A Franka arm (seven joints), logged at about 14 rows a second.
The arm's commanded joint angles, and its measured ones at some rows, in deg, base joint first. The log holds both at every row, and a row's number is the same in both.
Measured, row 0:
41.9 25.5 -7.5 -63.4 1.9 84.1 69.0
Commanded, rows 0 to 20:
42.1 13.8 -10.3 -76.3 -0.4 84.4 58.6
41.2 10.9 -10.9 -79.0 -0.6 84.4 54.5
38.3 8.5 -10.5 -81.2 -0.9 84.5 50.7
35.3 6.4 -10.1 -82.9 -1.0 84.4 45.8
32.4 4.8 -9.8 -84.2 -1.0 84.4 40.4
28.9 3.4 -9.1 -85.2 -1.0 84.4 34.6
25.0 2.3 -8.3 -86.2 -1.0 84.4 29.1
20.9 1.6 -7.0 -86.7 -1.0 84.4 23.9
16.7 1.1 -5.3 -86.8 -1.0 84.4 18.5
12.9 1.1 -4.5 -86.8 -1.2 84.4 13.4
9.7 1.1 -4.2 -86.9 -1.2 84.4 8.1
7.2 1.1 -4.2 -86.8 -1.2 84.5 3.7
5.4 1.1 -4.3 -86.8 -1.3 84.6 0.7
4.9 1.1 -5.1 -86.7 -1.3 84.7 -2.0
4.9 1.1 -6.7 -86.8 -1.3 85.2 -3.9
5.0 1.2 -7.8 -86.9 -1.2 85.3 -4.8
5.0 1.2 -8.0 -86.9 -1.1 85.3 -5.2
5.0 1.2 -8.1 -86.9 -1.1 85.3 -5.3
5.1 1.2 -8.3 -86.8 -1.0 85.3 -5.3
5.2 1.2 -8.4 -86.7 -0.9 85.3 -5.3
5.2 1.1 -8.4 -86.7 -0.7 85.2 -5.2
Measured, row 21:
4.6 2.5 -8.0 -85.6 -0.2 84.3 -4.1
